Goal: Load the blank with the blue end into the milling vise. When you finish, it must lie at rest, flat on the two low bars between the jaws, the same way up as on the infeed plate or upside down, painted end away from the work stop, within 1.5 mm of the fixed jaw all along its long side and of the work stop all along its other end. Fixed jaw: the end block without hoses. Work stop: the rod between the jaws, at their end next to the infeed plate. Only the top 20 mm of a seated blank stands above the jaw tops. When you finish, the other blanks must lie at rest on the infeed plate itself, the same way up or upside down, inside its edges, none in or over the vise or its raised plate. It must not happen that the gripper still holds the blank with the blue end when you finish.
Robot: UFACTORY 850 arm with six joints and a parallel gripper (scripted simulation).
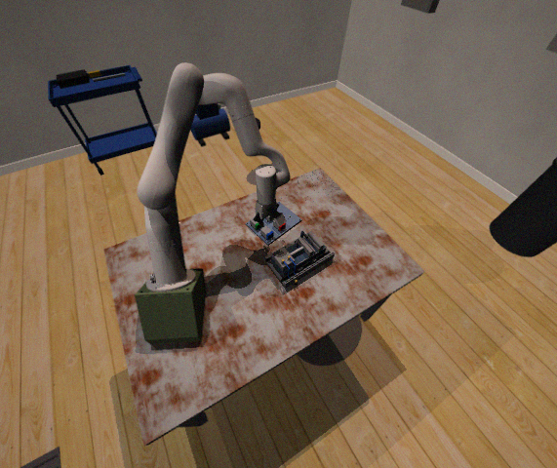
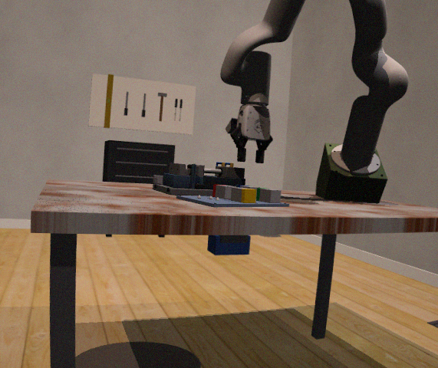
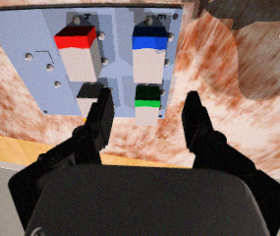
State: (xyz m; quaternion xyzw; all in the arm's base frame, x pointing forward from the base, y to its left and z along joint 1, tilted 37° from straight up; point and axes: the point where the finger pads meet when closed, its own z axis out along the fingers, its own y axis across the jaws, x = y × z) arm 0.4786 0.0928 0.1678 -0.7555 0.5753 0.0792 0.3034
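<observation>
Now: hand 110 mm above the blue-ended blank. From my hand the other things lie so: green-ended blank: 110 mm below, 90 mm to the left, 30 mm behind; red-ended blank: 110 mm below, 80 mm ahead, 30 mm to the left; light blue infeed plate: 130 mm below, 70 mm to the left, 70 mm ahead.
</observation>
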